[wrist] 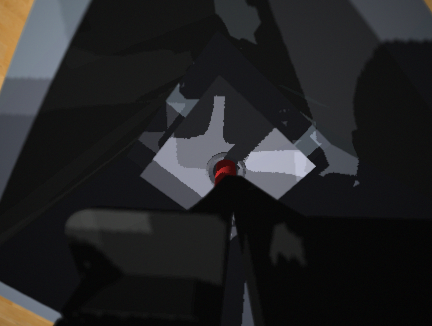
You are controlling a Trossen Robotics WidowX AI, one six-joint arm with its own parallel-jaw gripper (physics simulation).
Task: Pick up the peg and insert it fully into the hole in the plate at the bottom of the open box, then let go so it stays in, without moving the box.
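Frame: origin at the arm's base, x right, y ahead, z up, level; centimetres.
Seen in the pictures: gripper, fingertip midpoint: (232,183).
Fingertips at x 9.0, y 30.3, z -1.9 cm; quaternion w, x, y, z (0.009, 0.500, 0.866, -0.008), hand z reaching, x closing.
Pixels of each thing's top centre, then the offset from my fingertips to it. "*": a spot on its surface instead. Level surfaces: height alone.
- red peg at its top centre: (226,191) dz +0.0, dx +0.7, dy +0.0 cm
- pale square plate at its top centre: (225,173) dz -2.7, dx +0.8, dy +0.0 cm
- hole at a spot on its surface: (211,166) * dz -2.9, dx +0.9, dy -1.0 cm
- open box at a spot on its surface: (27,95) * dz +5.0, dx -1.2, dy -7.1 cm
- wooden table at its surface level: dz -8.8 cm
The red peg (225,169) stands in the hole of the pale square plate (277,162), with the grey ring of the hole (211,166) showing around it. A short red length shows above the plate; its upper end is hidden behind the fingertips. How deep it sits cannot be told. My gripper (232,183) is shut with nothing between the fingers. Its dark tips are inside the open box (27,95), over the peg's near side, and overlap it in the view; whether they touch it cannot be told.
The box's dark inner walls slope up around the plate, in heavy shadow. Its grey-blue rim shows at the left and upper right. The wooden table (12,30) shows beyond the box at the upper left and lower left corners. The finger bodies cover the lower part of the view.
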